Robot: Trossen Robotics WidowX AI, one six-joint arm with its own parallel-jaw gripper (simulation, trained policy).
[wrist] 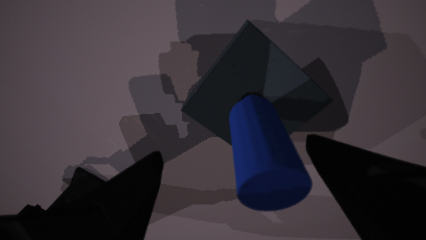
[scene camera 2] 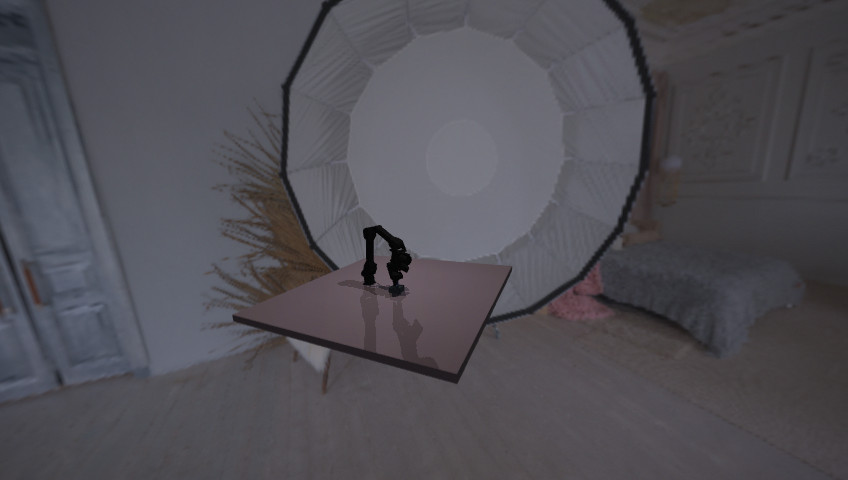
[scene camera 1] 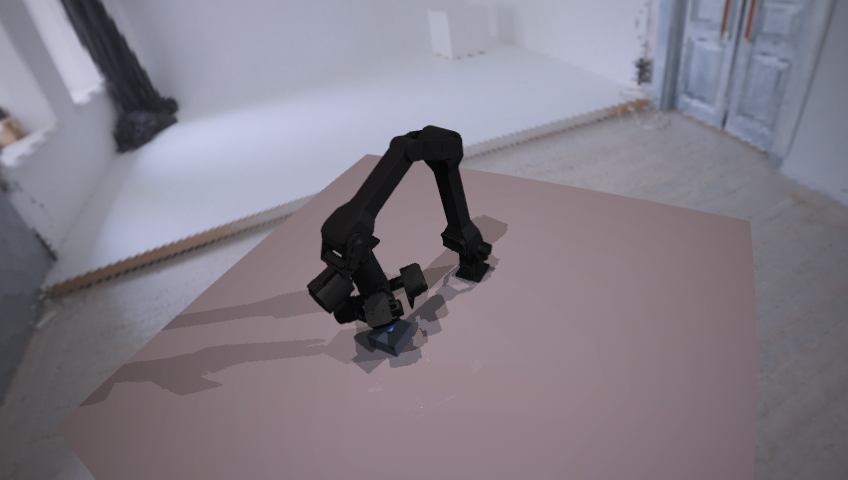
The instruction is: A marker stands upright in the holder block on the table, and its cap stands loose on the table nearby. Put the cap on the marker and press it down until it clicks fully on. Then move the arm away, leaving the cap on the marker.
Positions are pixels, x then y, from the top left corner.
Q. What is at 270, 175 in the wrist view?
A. A blue cap.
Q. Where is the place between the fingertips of the gripper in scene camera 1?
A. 391, 315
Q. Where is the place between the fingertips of the gripper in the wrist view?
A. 233, 150
